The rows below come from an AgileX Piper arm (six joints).
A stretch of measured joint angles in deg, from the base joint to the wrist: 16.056 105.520 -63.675 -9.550 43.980 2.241; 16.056 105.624 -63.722 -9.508 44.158 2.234; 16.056 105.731 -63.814 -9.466 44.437 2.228; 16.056 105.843 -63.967 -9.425 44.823 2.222; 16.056 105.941 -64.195 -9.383 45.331 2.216; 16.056 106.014 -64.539 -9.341 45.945 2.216; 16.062 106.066 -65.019 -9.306 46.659 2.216; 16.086 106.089 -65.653 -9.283 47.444 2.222; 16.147 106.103 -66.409 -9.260 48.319 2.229; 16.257 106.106 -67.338 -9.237 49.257 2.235; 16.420 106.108 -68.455 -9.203 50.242 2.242; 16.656 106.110 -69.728 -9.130 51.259 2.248; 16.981 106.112 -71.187 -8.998 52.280 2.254; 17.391 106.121 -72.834 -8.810 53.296 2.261; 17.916 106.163 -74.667 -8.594 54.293 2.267
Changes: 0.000 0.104 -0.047 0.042 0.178 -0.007; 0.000 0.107 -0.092 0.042 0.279 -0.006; 0.000 0.112 -0.153 0.041 0.386 -0.006; 0.000 0.098 -0.228 0.042 0.508 -0.006; 0.000 0.073 -0.344 0.042 0.614 0.000; 0.006 0.052 -0.480 0.035 0.714 0.000; 0.024 0.023 -0.634 0.023 0.785 0.006; 0.061 0.014 -0.756 0.023 0.875 0.007; 0.110 0.003 -0.929 0.023 0.938 0.006; 0.163 0.002 -1.117 0.034 0.985 0.007; 0.236 0.002 -1.273 0.073 1.017 0.006; 0.325 0.002 -1.459 0.132 1.021 0.006; 0.410 0.009 -1.647 0.188 1.016 0.007; 0.525 0.042 -1.833 0.216 0.997 0.006
